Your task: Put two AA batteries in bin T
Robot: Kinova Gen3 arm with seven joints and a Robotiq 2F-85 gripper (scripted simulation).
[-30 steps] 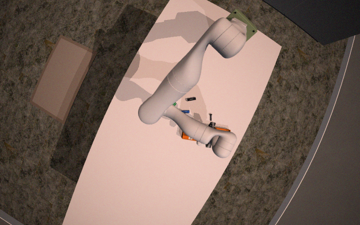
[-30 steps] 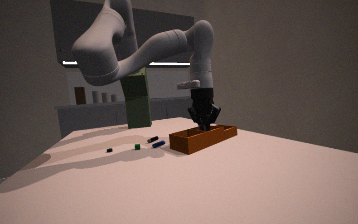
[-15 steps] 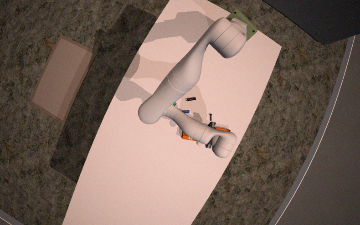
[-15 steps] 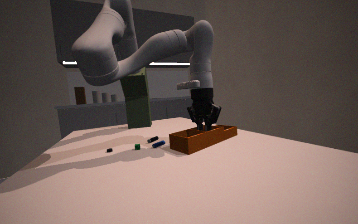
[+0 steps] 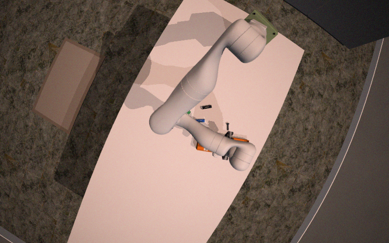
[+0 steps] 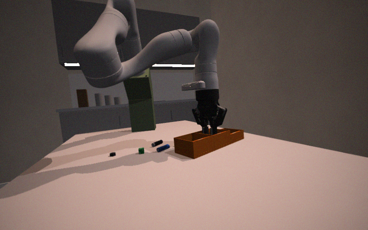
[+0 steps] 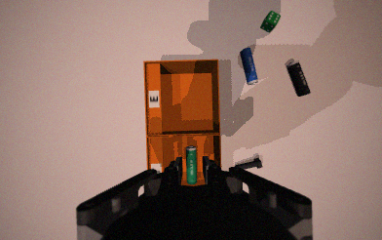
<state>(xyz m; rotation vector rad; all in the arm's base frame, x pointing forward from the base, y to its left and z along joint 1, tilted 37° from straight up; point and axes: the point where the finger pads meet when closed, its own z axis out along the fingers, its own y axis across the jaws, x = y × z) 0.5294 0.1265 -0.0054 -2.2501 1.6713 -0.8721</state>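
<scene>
Now: hand 10 mm short of the orange three-compartment bin and 20 mm above it. Round my hand: green AA battery 30 mm below; dark bolt 90 mm behind, 10 mm to the right, 40 mm below; blue AA battery 50 mm behind, 150 mm to the right, 30 mm below.
</scene>
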